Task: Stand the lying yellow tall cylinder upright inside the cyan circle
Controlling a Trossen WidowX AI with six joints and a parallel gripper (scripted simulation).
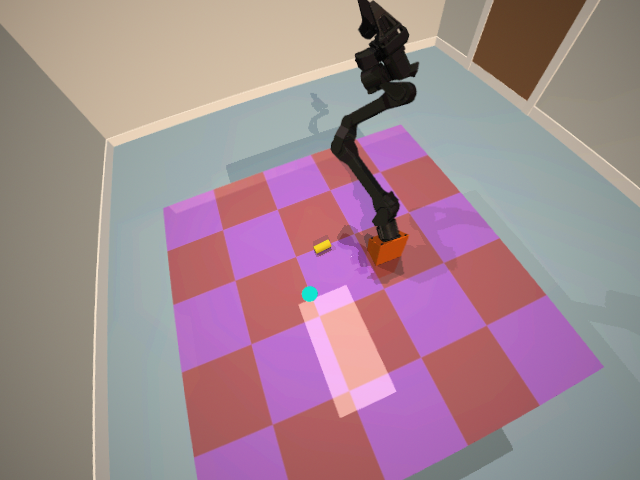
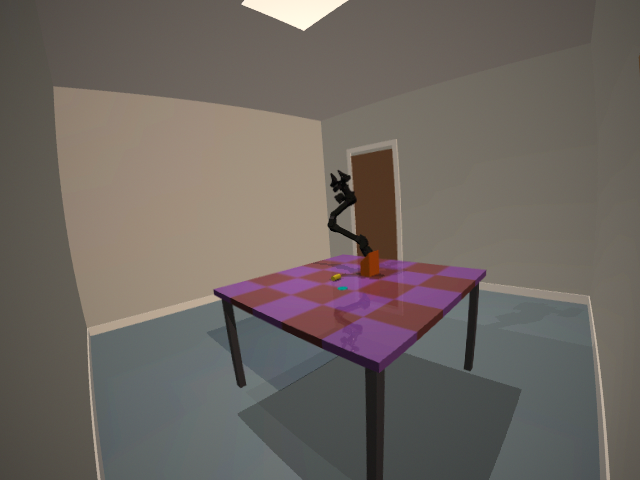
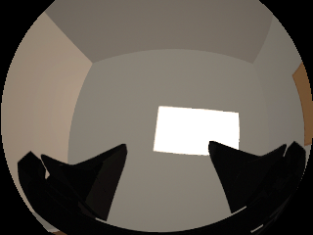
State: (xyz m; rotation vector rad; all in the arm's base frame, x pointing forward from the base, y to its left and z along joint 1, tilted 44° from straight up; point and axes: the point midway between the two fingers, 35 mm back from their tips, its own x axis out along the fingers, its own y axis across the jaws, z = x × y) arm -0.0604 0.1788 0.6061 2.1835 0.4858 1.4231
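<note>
Now: the yellow tall cylinder 710 mm below my gripper tip, 200 mm to the left of it and 200 mm ahead of it. Round my gripper tip: cyan circle (730 mm below, 380 mm to the left, 290 mm ahead).
</note>
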